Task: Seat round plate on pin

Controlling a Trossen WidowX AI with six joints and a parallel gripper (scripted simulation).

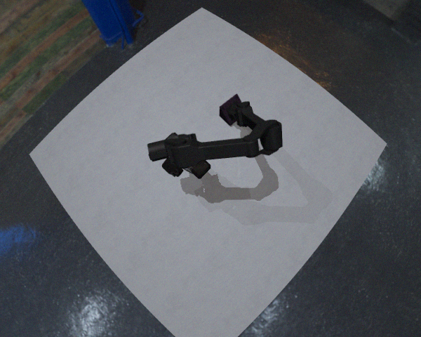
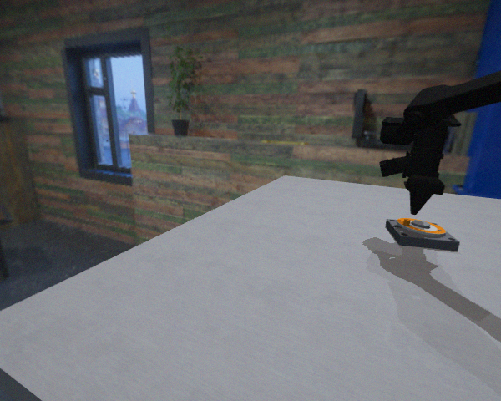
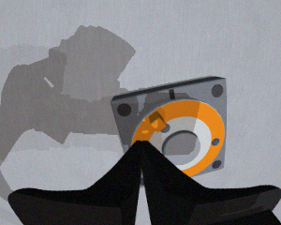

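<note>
The square grey base is 50 mm to the right of my gripper tip, 50 mm below it and 20 mm behind it.
</note>
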